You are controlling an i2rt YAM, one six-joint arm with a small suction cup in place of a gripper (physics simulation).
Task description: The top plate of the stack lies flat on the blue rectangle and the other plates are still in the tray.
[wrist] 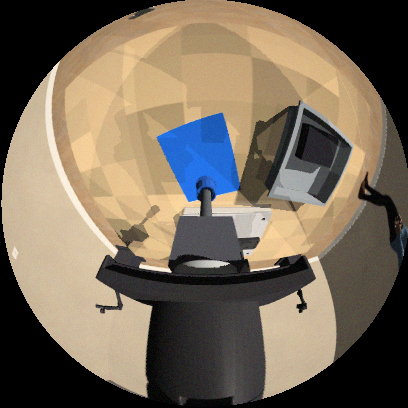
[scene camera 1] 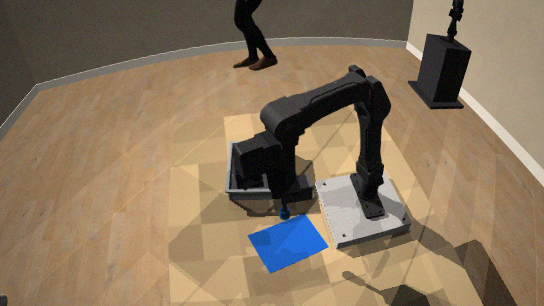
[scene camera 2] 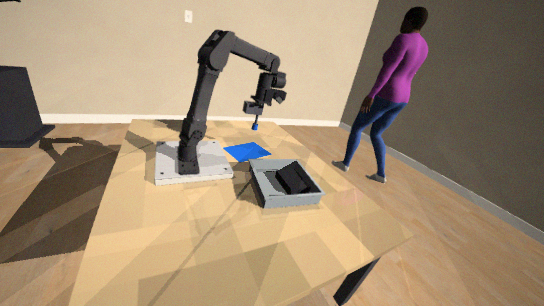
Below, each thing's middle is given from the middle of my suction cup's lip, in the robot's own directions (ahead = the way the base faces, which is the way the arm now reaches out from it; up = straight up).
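The blue rectangle [scene camera 1: 288, 242] is 130 mm below my suction cup, 10 mm to the left of it and 10 mm behind it. Going by their middles, that blue rectangle is the nearest to my suction cup of the things named here. Then there's the grey tray [scene camera 2: 272, 194]: my suction cup is 30 mm short of it, 280 mm to the left of it and 110 mm above it.
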